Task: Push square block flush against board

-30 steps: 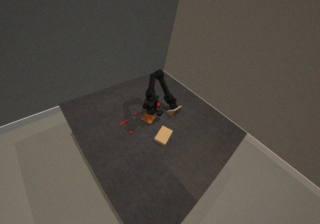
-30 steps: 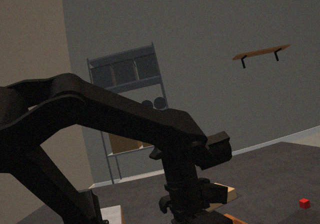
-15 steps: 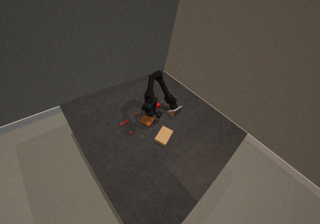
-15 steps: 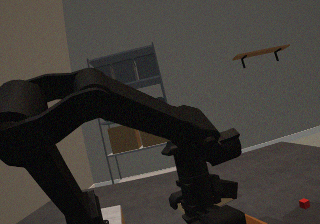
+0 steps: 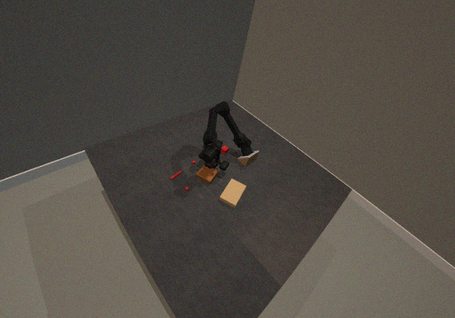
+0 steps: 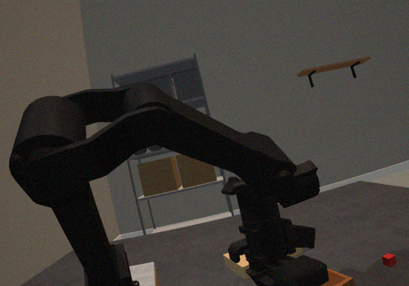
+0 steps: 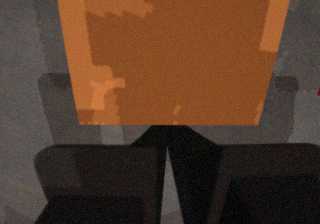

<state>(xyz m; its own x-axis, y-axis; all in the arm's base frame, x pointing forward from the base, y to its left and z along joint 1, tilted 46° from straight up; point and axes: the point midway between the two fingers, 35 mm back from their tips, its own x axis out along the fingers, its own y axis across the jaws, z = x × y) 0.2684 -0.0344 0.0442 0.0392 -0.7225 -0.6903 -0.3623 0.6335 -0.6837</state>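
My gripper tip is now 6 cm short of the square block, 2 cm to the right of it and 1 cm below it. The rest, counted from my gripper tip: red rod: 22 cm ahead, 8 cm to the right; board: 1 cm ahead, 21 cm to the left, 1 cm above.
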